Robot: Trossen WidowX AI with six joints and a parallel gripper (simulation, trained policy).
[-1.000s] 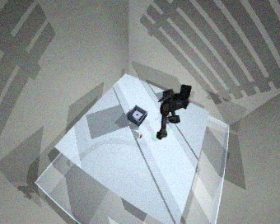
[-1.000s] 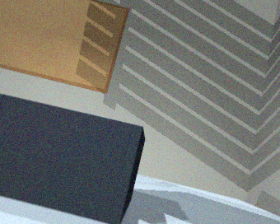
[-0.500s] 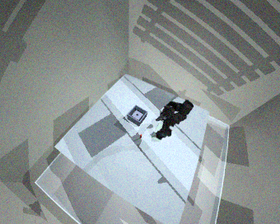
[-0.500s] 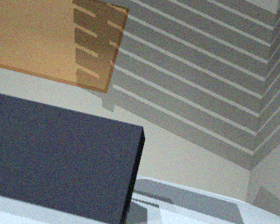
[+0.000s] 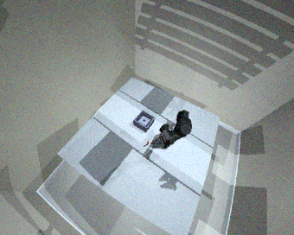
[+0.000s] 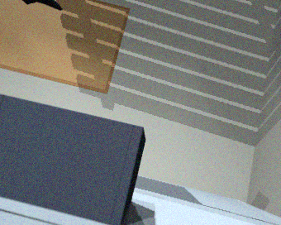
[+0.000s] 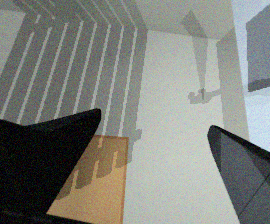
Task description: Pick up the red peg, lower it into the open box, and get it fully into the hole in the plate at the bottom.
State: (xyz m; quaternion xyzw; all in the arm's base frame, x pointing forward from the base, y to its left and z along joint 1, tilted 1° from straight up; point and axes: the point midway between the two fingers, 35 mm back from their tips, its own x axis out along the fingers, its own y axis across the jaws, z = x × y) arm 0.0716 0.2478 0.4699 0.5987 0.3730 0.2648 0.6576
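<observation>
Right now the red peg is 80 mm ahead of my gripper tip, 160 mm to the right of it and 430 mm below it. Round my gripper tip: grey plate 230 mm ahead, 340 mm to the right, 420 mm below; then box 230 mm ahead, 340 mm to the right, 440 mm below.
</observation>
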